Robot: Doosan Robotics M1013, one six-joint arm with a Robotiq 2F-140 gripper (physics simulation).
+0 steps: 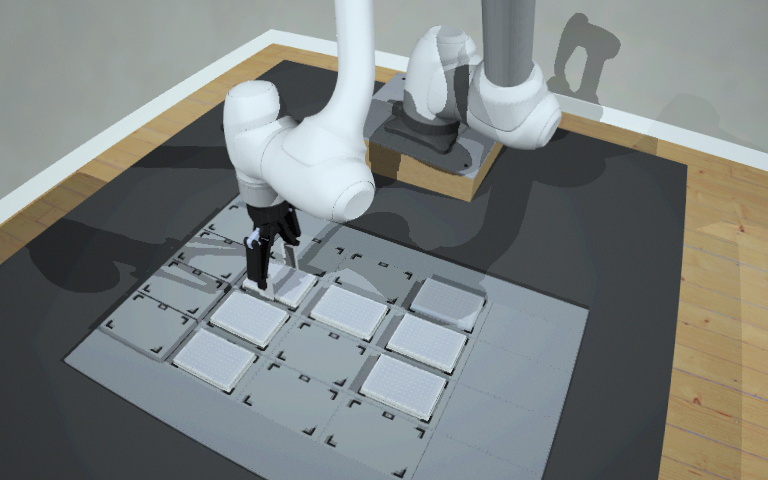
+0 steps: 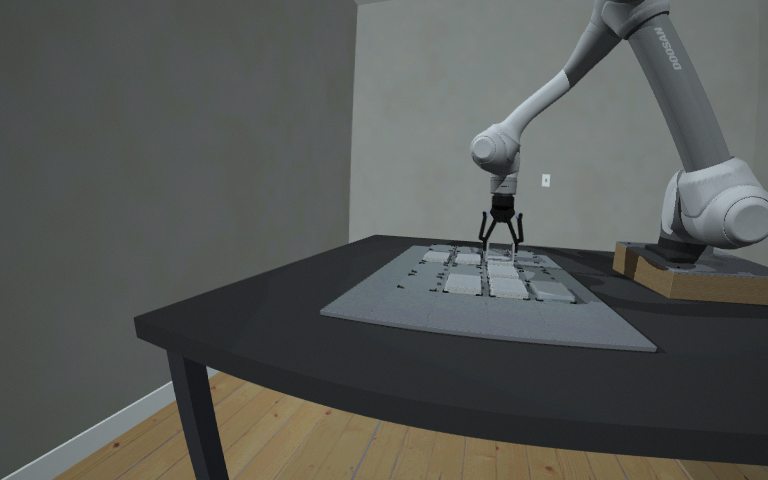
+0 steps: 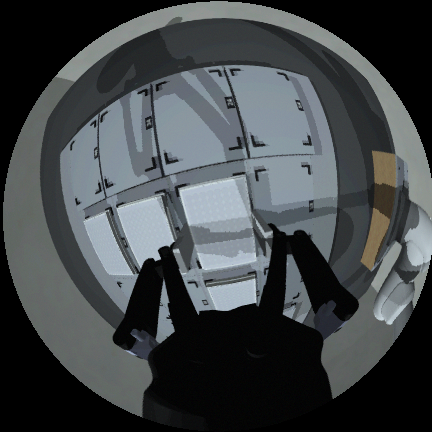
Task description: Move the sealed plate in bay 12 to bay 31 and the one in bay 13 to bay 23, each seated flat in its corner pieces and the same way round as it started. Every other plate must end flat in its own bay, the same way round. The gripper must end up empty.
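Places are measured from the arm's base along level axes (x left, y back, z up), in metres.
Pixels of known places: gripper, fingertip midpoint: point(image 1: 279, 282) point(image 3: 221, 226); arm's base, link origin: point(image 1: 429, 127) point(image 2: 682, 256) point(image 3: 397, 215).
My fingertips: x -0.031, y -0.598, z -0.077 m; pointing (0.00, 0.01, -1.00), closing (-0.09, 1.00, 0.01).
Ahead of a thing's pixels: the offset from my fingertips to its top centre. "pt": to the spot under its first point. Level surfaces: height alone.
My gripper point(image 1: 282, 279) point(image 2: 500, 253) point(image 3: 221, 226) is shut on a white sealed plate {dx +0.000, dy +0.000, dz +0.012 m} point(image 1: 298, 284) point(image 2: 500, 260) point(image 3: 216, 207), one finger at each of two opposite sides. This plate lies low and looks flat in bay 23, between bay 13 {pt dx +0.021, dy +0.107, dz -0.004 m} point(image 1: 318, 257) point(image 3: 284, 190) and the plate in bay 33 {pt dx +0.016, dy -0.113, dz +0.011 m} point(image 1: 249, 318) point(image 3: 146, 222). The fingers hide some corner pieces, so full seating is hard to tell. Bay 13 and bay 12 {pt dx +0.147, dy +0.116, dz -0.005 m} point(image 1: 370, 277) hold no plate. Another white plate {dx +0.336, dy -0.082, dz +0.010 m} point(image 1: 403, 386) point(image 2: 463, 283) lies flat in bay 31.
Other white plates lie flat in bay 43 {pt dx +0.022, dy -0.222, dz +0.010 m} point(image 1: 213, 359) point(image 3: 106, 243), bay 22 {pt dx +0.166, dy +0.004, dz +0.010 m} point(image 1: 348, 311), bay 11 {pt dx +0.319, dy +0.126, dz +0.010 m} point(image 1: 447, 302) and bay 21 {pt dx +0.328, dy +0.017, dz +0.010 m} point(image 1: 426, 342). The grey board point(image 1: 512, 367) point(image 2: 481, 325) lies on the dark table {dz -0.014 m} point(image 2: 339, 373). The arm's wooden base block point(image 1: 430, 175) stands beyond the board.
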